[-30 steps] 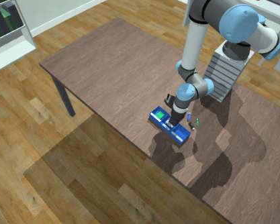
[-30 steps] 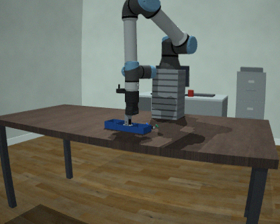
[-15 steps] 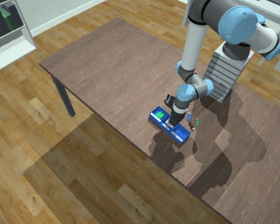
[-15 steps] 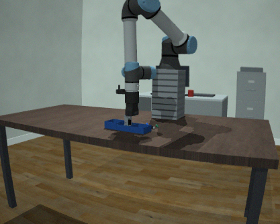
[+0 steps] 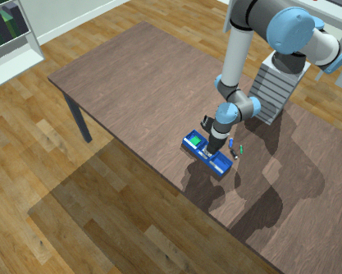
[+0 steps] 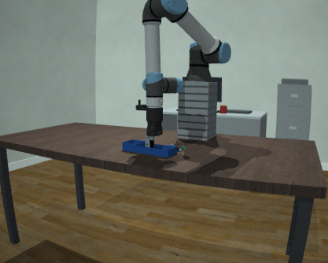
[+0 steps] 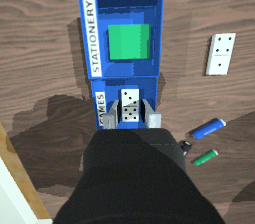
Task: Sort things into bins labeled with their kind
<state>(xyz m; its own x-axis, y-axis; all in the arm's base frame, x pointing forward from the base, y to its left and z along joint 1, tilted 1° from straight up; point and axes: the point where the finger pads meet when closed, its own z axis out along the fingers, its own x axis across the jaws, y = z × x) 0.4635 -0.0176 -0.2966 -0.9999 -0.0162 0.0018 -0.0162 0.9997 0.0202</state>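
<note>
The blue three-part bin is 10 mm ahead of my hand and 20 mm below it. Also, from my hand: blue cylinder 130 mm behind, 40 mm to the left, 30 mm below; then black cylinder 90 mm behind, 90 mm to the left, 30 mm below; then green block 80 mm to the right, 20 mm below.
</note>
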